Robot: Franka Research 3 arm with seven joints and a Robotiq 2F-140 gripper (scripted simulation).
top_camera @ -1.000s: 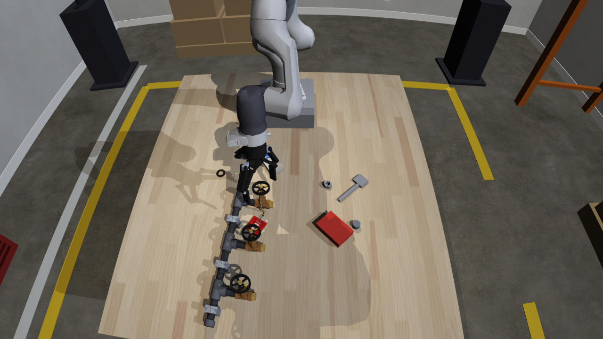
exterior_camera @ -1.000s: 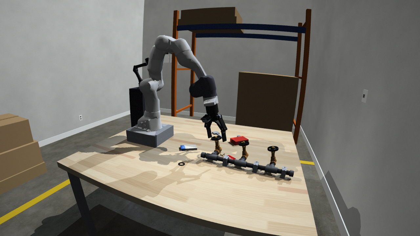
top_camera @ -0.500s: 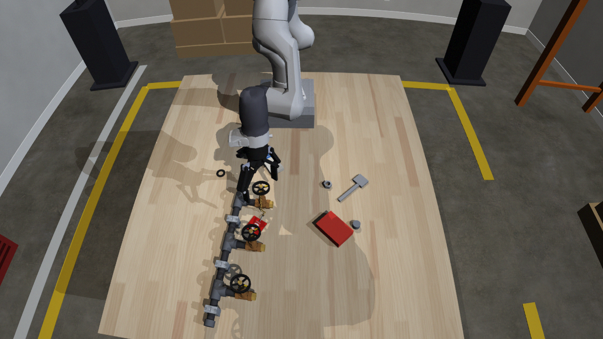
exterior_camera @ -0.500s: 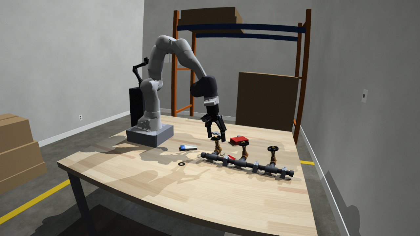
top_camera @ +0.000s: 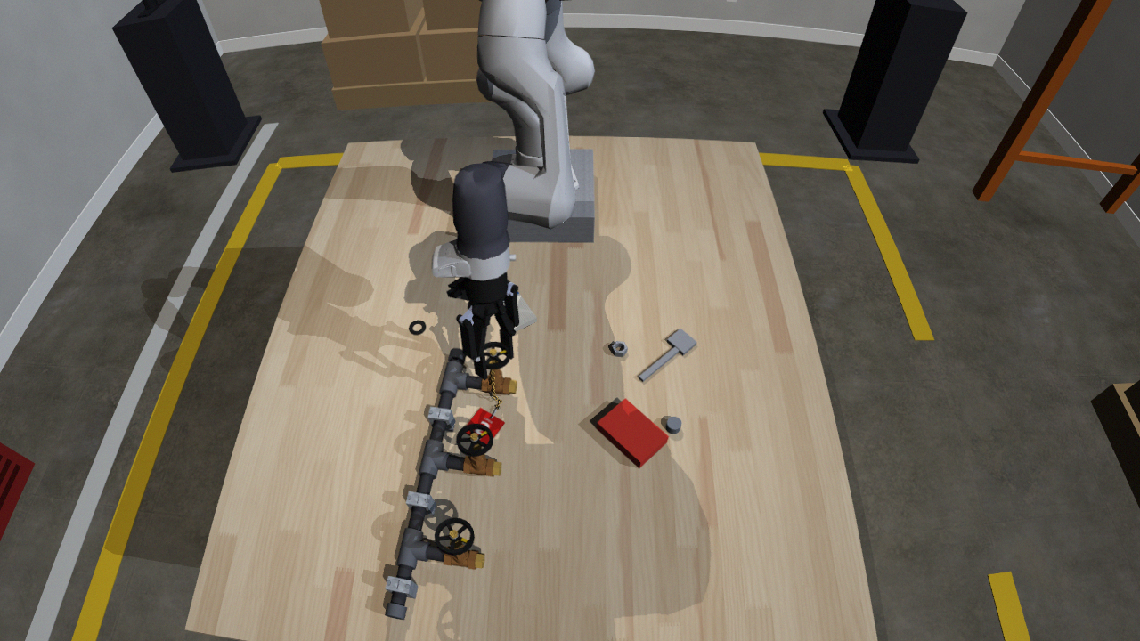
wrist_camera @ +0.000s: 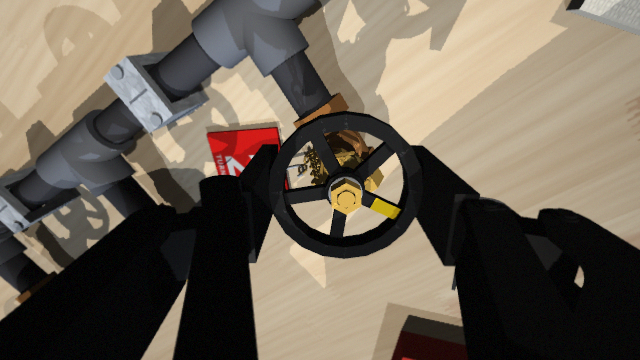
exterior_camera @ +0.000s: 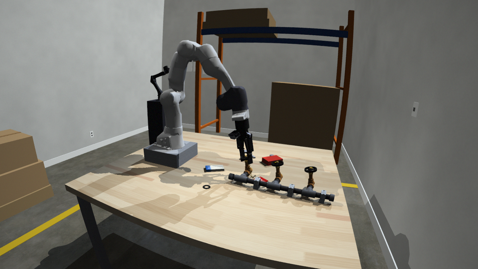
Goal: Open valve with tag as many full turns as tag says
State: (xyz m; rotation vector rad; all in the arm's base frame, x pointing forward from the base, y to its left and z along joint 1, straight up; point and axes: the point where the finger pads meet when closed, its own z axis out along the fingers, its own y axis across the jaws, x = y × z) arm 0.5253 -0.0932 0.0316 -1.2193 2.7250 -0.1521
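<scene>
The red tag lies 90 mm ahead of my hand, 20 mm to the right of it and 120 mm below it. Round my hand: blue-and-white box 200 mm behind, 30 mm to the left, 110 mm below; nut 80 mm behind, 260 mm to the left, 110 mm below; black washer 160 mm behind, 200 mm to the right, 120 mm below.
</scene>
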